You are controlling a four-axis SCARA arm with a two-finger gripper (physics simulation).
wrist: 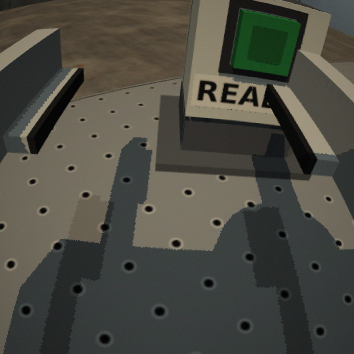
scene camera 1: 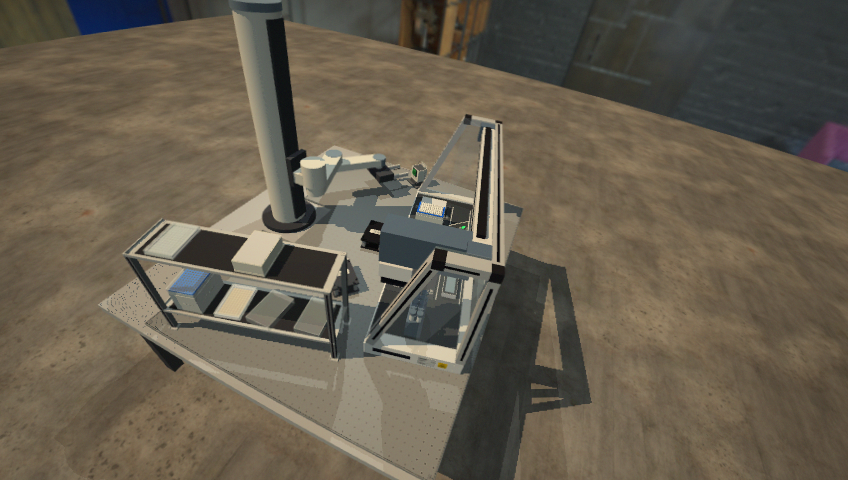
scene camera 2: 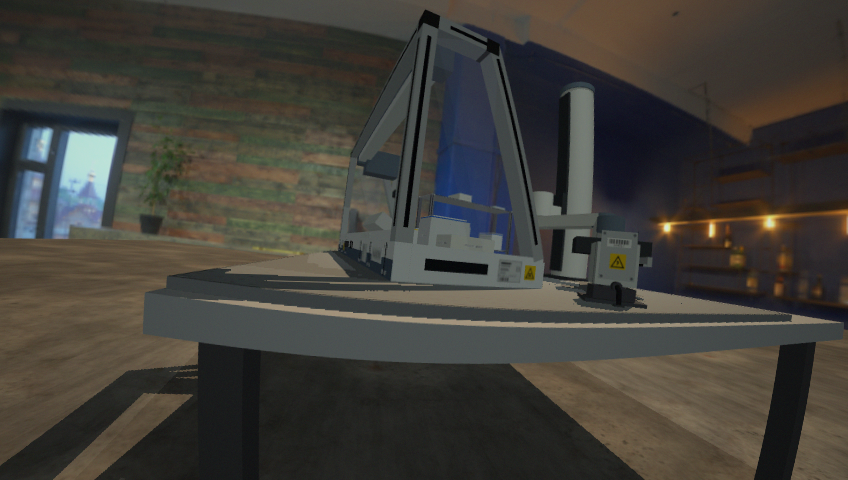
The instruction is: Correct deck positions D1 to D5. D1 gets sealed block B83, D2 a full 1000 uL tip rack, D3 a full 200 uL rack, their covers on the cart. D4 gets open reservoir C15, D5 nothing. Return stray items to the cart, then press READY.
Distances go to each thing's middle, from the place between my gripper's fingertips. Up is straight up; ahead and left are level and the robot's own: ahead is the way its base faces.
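I see the box with green READY button [wrist: 229,59], and from my hand it is 80 mm ahead, 30 mm below and 40 mm to the left.
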